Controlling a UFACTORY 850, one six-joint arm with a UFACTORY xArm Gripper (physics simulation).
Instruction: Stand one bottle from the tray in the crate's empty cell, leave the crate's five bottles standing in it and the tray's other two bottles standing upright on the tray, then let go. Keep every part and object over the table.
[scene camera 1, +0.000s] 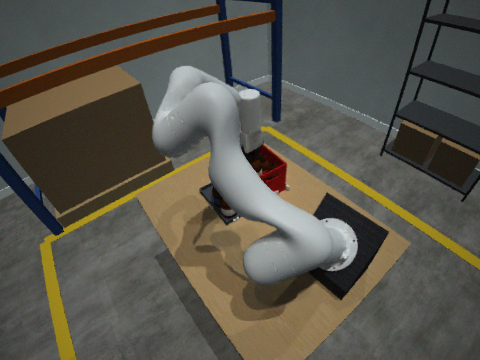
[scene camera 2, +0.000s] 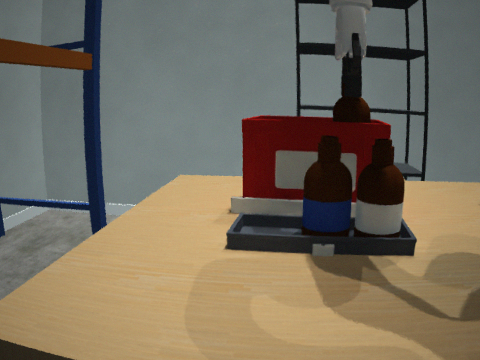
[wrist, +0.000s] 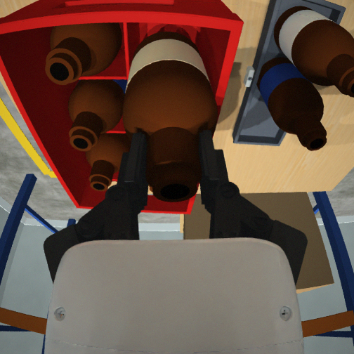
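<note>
My gripper (scene camera 2: 351, 89) (wrist: 172, 146) is shut on the neck of a brown white-labelled bottle (scene camera 2: 351, 111) (wrist: 170, 107). That bottle looks upright, its lower part inside the red crate (scene camera 1: 276, 183) (scene camera 2: 259, 165) (wrist: 125, 18) on the tray side; the crate wall hides its base in scene camera 2. In the wrist view, three brown bottles (wrist: 95, 42) (wrist: 97, 105) (wrist: 111, 150) stand in the crate's far row; the crate's other bottles are hidden. A blue-labelled bottle (scene camera 2: 327, 187) (wrist: 295, 97) and a white-labelled bottle (scene camera 2: 380, 187) (wrist: 320, 52) stand upright on the grey tray (scene camera 2: 270, 245) (wrist: 257, 132).
A low white strip (scene camera 2: 265, 205) lies between crate and tray. The arm's black base plate (scene camera 1: 367, 235) is on the wooden table (scene camera 1: 280, 320) (scene camera 2: 150, 300). A large cardboard box (scene camera 1: 85, 150) and a dark shelf unit (scene camera 1: 406, 82) stand beyond the table.
</note>
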